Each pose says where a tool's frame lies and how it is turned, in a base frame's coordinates. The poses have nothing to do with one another.
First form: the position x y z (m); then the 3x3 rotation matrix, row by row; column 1 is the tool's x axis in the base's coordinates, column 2 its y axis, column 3 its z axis. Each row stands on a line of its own.
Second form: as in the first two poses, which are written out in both.
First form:
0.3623 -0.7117 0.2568
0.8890 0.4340 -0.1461
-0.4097 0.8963 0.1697
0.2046 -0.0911 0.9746
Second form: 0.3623 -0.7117 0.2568 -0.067 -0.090 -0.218 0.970
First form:
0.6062 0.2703 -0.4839
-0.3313 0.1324 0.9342
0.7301 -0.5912 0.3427
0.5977 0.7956 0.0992
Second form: 0.6062 0.2703 -0.4839 0.539 0.400 0.711 0.210
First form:
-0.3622 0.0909 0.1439
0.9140 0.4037 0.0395
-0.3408 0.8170 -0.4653
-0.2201 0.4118 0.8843
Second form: -0.3622 0.0909 0.1439 0.231 0.068 -0.196 0.951
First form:
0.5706 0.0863 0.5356
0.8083 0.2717 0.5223
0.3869 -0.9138 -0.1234
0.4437 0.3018 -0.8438
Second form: 0.5706 0.0863 0.5356 0.944 0.174 0.256 0.113
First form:
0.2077 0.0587 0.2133
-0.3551 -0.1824 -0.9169
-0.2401 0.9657 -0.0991
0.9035 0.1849 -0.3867
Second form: 0.2077 0.0587 0.2133 0.128 -0.823 -0.026 0.553
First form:
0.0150 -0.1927 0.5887
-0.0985 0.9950 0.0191
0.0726 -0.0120 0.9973
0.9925 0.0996 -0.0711
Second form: 0.0150 -0.1927 0.5887 -0.496 -0.538 -0.510 0.452
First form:
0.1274 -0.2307 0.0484
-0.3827 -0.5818 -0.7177
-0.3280 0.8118 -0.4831
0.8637 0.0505 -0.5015
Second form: 0.1274 -0.2307 0.0484 0.277 -0.821 0.132 0.482
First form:
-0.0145 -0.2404 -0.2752
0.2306 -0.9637 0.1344
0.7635 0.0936 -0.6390
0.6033 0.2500 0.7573
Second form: -0.0145 -0.2404 -0.2752 0.308 -0.162 0.599 0.721
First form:
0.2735 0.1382 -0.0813
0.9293 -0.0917 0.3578
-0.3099 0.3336 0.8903
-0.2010 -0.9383 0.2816
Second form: 0.2735 0.1382 -0.0813 -0.573 0.175 -0.068 0.798
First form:
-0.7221 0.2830 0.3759
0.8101 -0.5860 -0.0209
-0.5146 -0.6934 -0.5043
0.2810 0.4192 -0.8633
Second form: -0.7221 0.2830 0.3759 0.917 -0.300 0.071 0.252
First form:
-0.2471 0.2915 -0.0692
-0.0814 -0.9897 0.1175
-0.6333 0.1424 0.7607
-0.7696 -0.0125 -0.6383
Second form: -0.2471 0.2915 -0.0692 -0.595 0.682 0.274 0.325
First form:
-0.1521 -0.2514 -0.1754
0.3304 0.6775 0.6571
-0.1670 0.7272 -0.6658
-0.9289 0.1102 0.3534
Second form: -0.1521 -0.2514 -0.1754 0.250 0.511 -0.272 0.776
